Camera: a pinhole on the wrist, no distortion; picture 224 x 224 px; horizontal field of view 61.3 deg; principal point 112.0 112.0 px. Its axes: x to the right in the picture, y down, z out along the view. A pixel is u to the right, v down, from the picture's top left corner.
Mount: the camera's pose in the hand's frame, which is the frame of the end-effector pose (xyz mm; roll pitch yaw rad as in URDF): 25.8 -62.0 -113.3 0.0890 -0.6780 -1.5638
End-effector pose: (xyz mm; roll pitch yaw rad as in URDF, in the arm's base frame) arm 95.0 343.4 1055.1 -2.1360 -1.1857 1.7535
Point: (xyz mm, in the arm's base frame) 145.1 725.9 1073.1
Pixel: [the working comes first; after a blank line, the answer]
In the camera's frame: -196.2 167.0 390.7

17.1 192.8
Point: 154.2 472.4 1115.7
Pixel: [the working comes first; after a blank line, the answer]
In the camera's frame: -81.4 91.0 173.4

23.3 211.2
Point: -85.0 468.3 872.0
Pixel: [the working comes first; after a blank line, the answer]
In the camera's frame: 99.6 -101.7 389.6

160.3 62.6
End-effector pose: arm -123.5 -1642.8 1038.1 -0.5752 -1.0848 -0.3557
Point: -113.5 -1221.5 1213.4
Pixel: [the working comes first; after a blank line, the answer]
In the camera's frame: 91.9 117.3 560.6

143.0 151.6
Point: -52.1 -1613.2 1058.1
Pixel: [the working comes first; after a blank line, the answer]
In the camera's frame: -32.2 33.8 162.0

74.4 151.4
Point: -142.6 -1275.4 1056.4
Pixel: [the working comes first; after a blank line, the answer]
In the camera's frame: 47.5 -31.9 496.1

130.1 99.9
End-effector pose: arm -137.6 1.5 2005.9 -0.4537 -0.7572 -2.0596
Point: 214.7 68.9 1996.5
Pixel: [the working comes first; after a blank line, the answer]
In the camera's frame: 36.6 -153.8 459.1

127.1 48.7
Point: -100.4 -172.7 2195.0
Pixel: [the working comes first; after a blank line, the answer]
In the camera's frame: 14.8 225.5 229.5

outside the picture
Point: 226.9 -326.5 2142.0
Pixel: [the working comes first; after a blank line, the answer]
In the camera's frame: -162.8 206.7 548.4

55.9 183.2
